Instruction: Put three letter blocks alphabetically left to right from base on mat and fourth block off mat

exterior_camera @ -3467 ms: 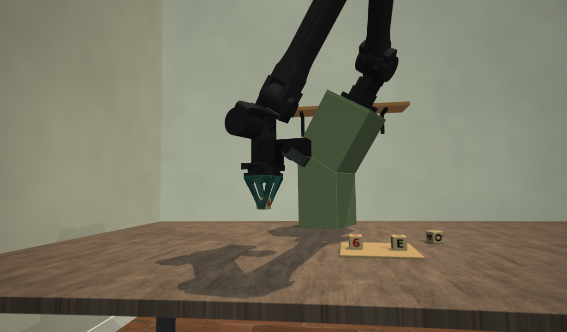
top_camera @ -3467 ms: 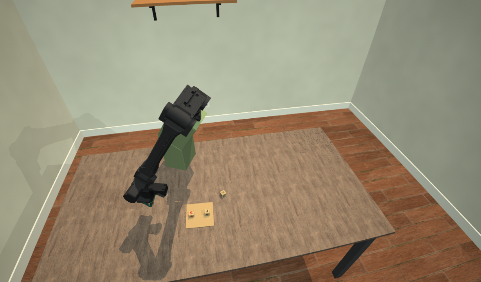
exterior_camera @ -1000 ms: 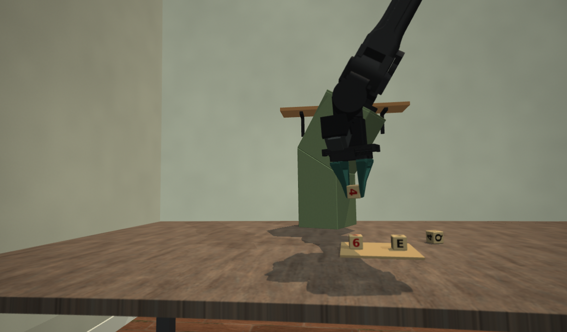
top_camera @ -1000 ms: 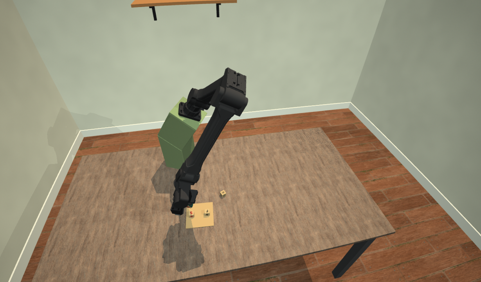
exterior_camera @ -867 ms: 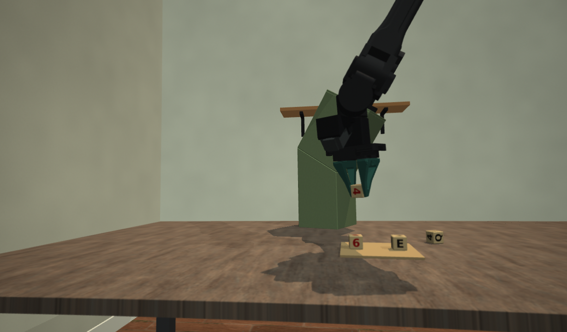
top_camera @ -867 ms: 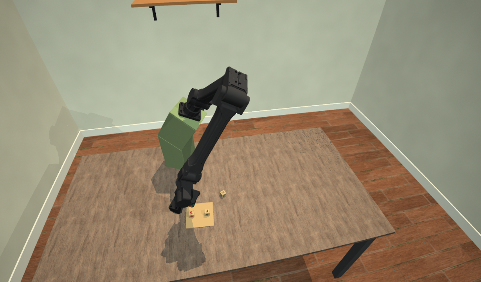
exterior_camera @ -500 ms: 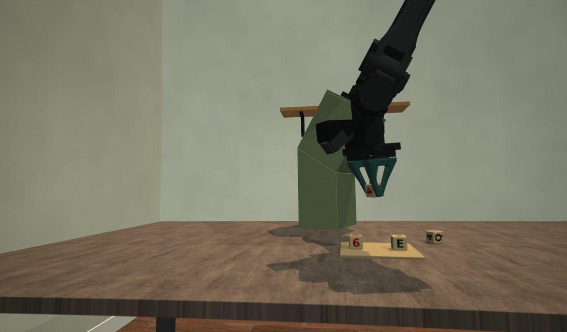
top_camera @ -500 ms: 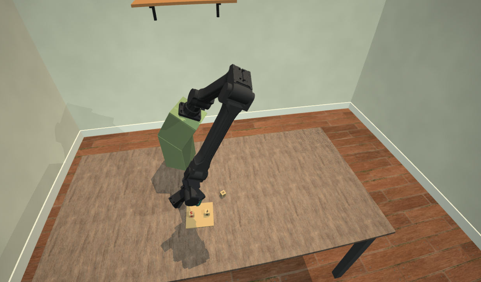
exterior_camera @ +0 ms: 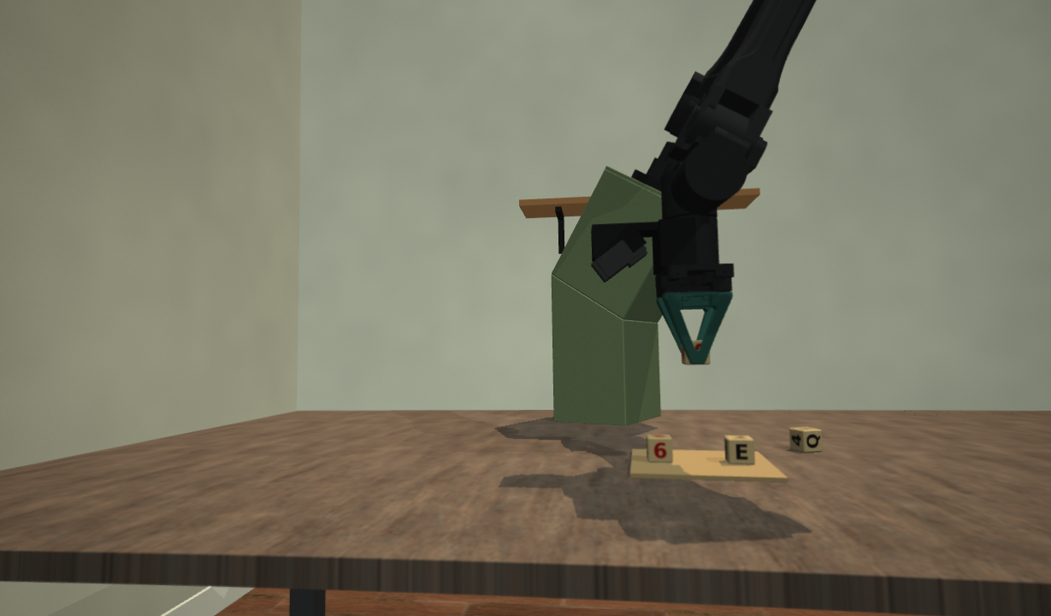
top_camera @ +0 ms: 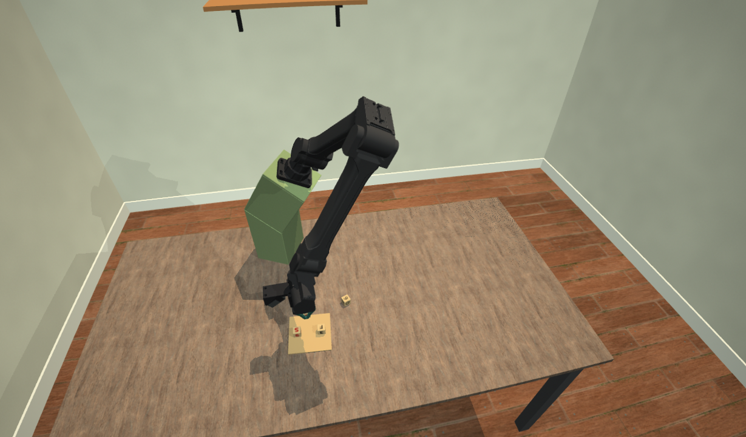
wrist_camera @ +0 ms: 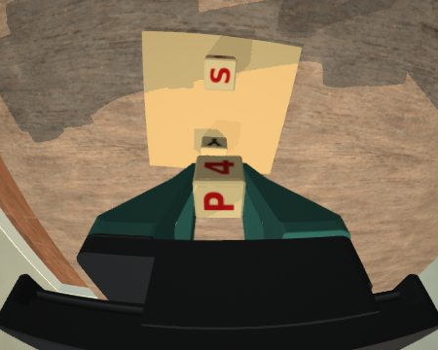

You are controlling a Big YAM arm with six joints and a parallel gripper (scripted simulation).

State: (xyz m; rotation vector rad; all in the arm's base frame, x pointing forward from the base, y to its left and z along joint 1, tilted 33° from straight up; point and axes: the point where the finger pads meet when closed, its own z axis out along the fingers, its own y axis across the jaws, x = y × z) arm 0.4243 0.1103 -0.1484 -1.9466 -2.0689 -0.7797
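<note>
Right now the tan mat is 11 cm below my hand.
</note>
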